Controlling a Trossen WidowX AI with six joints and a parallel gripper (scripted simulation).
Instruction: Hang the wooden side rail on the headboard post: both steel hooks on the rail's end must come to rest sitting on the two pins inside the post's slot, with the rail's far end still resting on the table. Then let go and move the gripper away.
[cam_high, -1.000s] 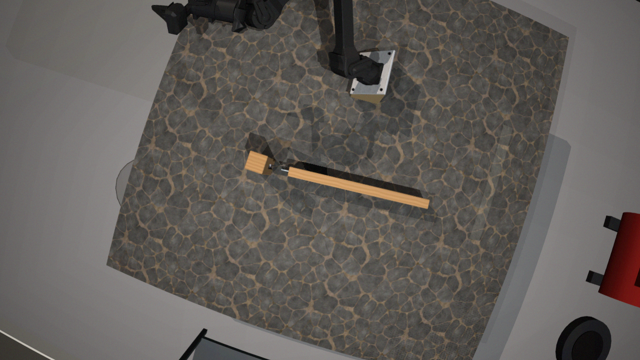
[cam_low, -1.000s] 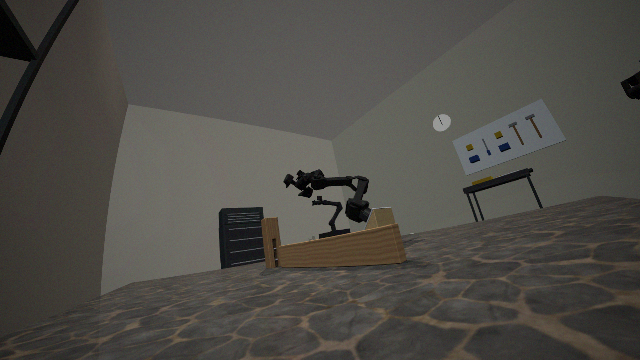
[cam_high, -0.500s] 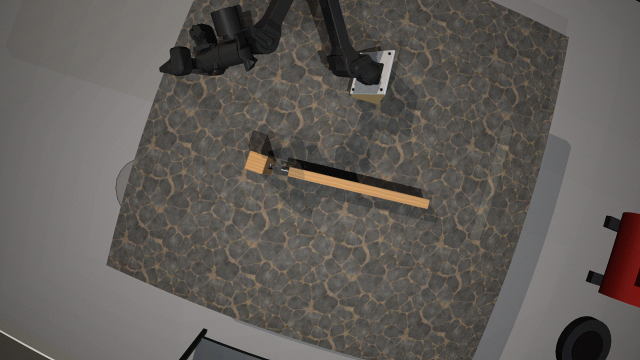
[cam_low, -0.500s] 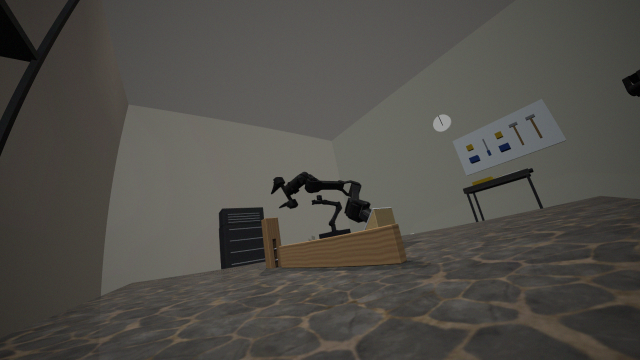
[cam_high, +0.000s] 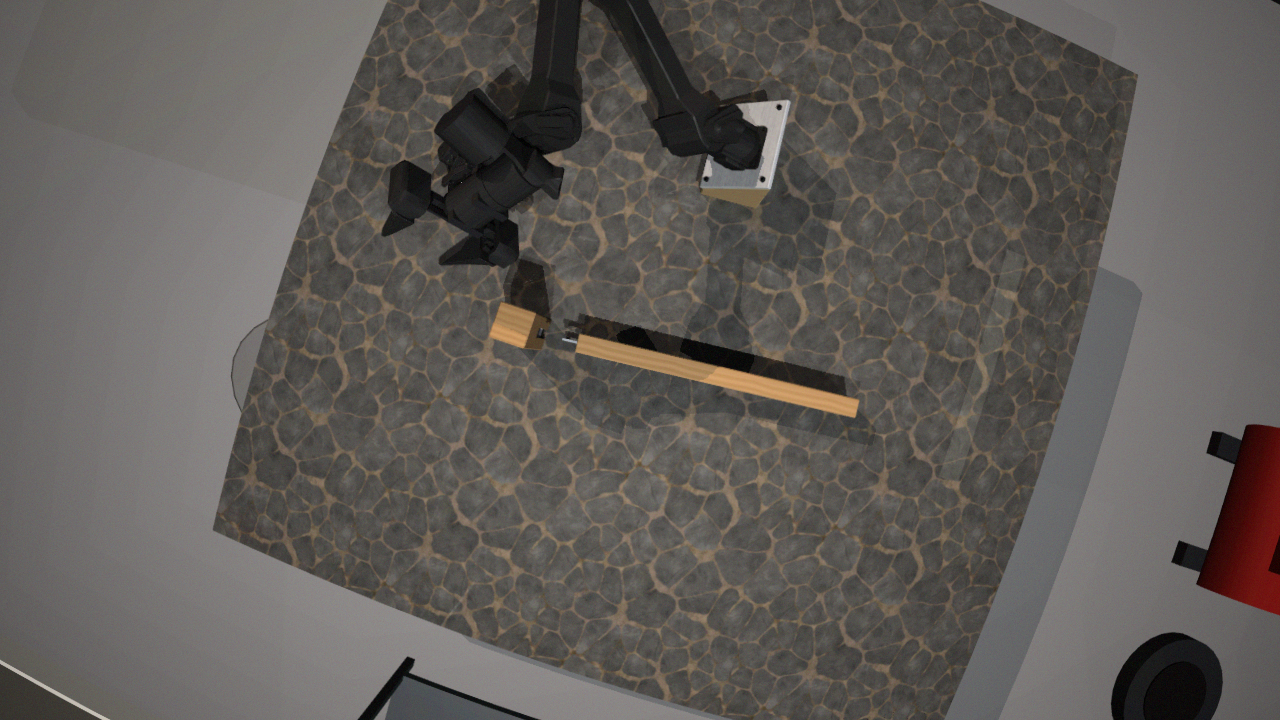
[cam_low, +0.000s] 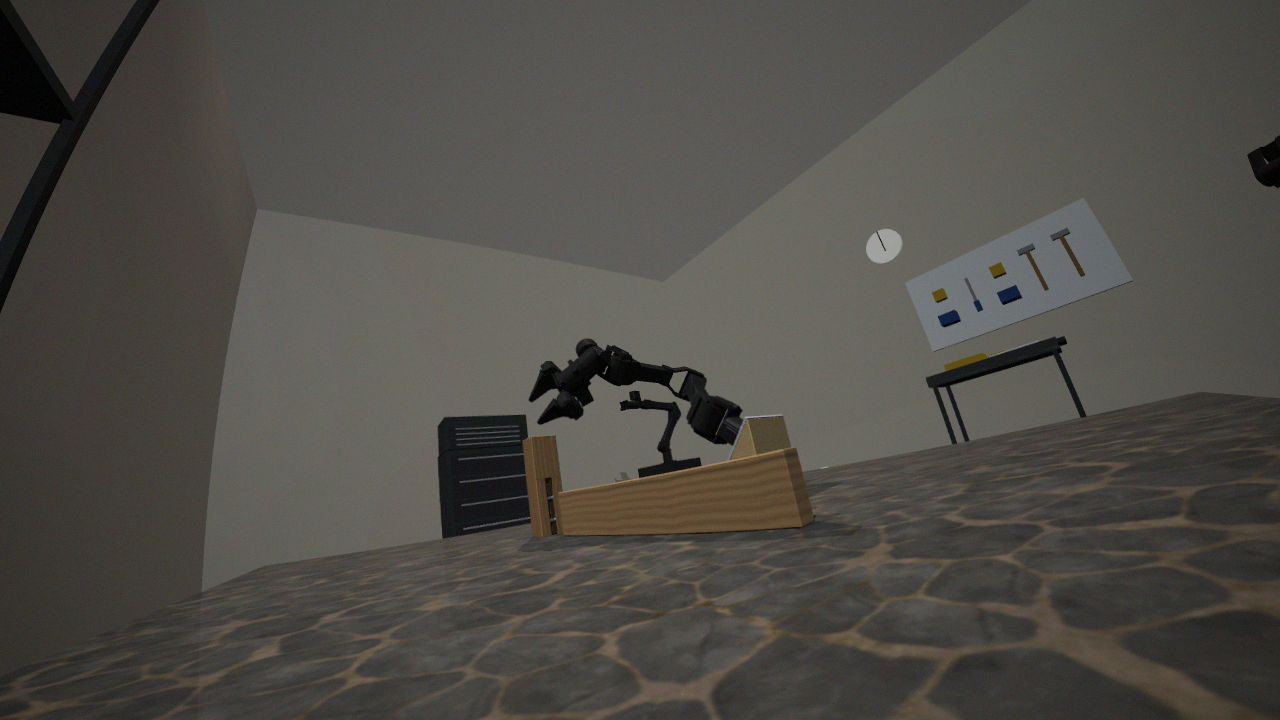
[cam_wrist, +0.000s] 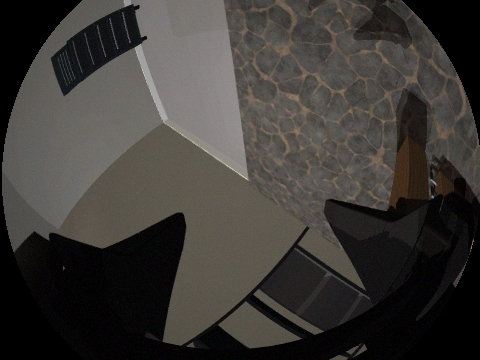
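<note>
Now: gripper tip 180 mm above the headboard post, 140 mm to the right of it and 60 mm short of it.
</note>
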